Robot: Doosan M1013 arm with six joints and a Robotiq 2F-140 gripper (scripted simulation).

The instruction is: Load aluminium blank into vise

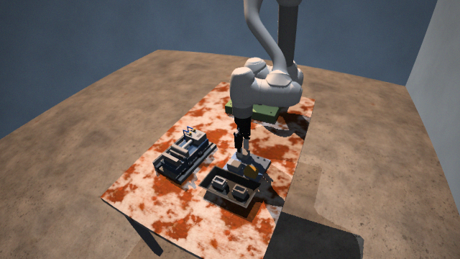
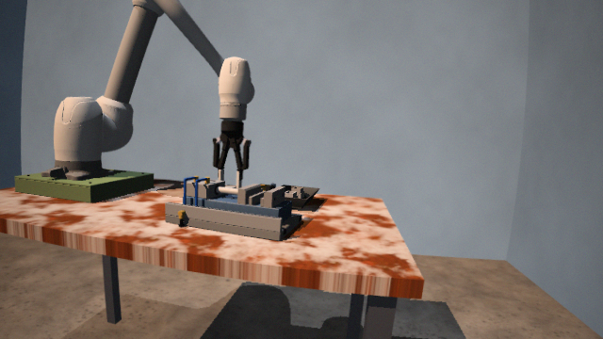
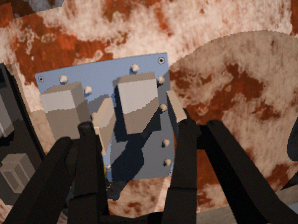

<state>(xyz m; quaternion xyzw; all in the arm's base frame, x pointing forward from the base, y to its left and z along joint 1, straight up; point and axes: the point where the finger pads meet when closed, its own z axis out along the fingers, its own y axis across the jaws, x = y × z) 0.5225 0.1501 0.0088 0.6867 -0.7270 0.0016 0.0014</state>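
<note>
Now: the infeed plate 60 mm below my hand, 50 mm ahead of it and 40 mm to the left of it. From my hand the other things lie so: brass blank: 100 mm ahead, 90 mm to the left, 40 mm below; then aluminium blank: 90 mm ahead, 40 mm below, 10 mm to the right; then piston rod: 270 mm to the right, 110 mm ahead, 10 mm above.
</note>
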